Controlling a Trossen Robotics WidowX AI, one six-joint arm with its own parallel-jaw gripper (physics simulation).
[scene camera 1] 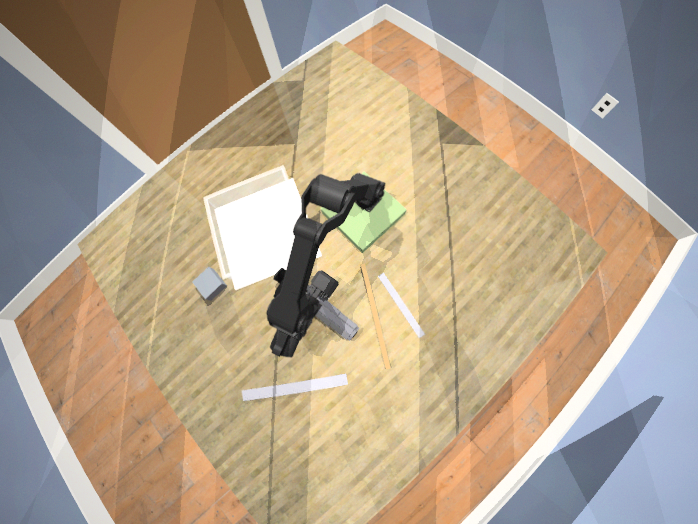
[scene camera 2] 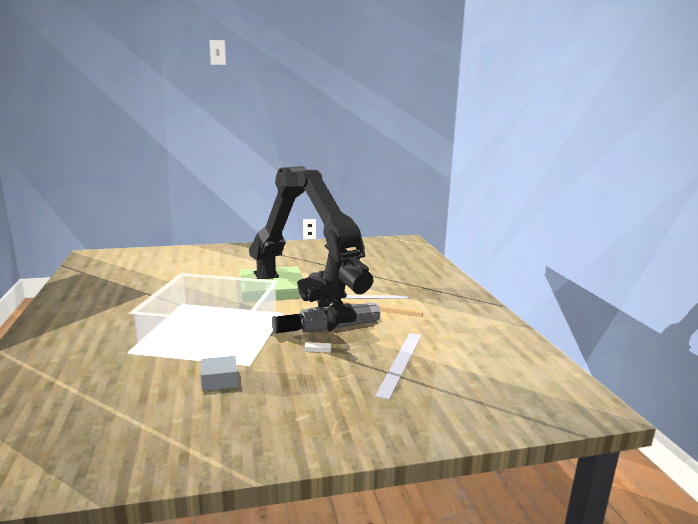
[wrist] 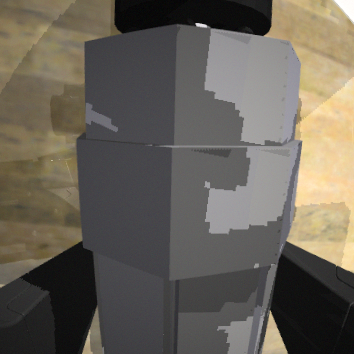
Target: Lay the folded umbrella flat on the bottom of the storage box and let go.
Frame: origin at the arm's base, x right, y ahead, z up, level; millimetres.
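Where they show: gripper, fingertip midpoint: (scene camera 1: pixel 316 302) (scene camera 2: pixel 325 324) (wrist: pixel 179 243); arm's base, origin of the base link: (scene camera 1: pixel 367 199) (scene camera 2: pixel 266 274).
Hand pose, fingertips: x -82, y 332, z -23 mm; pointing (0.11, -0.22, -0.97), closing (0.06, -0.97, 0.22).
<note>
Each offset is from my fingertips to the top centre of the thing.
The folded umbrella @(dx -5, dy +3, dz +47 mm) (scene camera 1: pixel 337 320) (scene camera 2: pixel 363 311) (wrist: pixel 130 200) has a grey faceted body and a black end that points towards the box side in scene camera 2. My gripper (scene camera 2: pixel 338 321) (wrist: pixel 179 243) is shut on its grey body, with one black finger against each side in the wrist view. In scene camera 1 the arm hides the fingers. The umbrella lies roughly level at or just above the table; I cannot tell whether it touches. The storage box @(dx +275, dy -61, dz +87 mm) (scene camera 1: pixel 218 242) (scene camera 2: pixel 208 290) has pale, see-through walls and stands beside the umbrella's black end. A bright white flat surface shows at the box.
A grey block @(dx +285, dy +171, dz +26 mm) (scene camera 1: pixel 209 283) (scene camera 2: pixel 219 373) sits near the box. A green slab (scene camera 1: pixel 363 234) (scene camera 2: pixel 281 291) lies at the arm's base. A wooden strip @(dx -151, dy -79, dz +2 mm) (scene camera 1: pixel 374 315) and a white strip @(dx -189, dy -149, dz -8 mm) (scene camera 1: pixel 401 305) lie beside the umbrella. Another white strip @(dx -108, dy +221, dz -8 mm) (scene camera 1: pixel 294 387) (scene camera 2: pixel 398 365) lies farther out.
</note>
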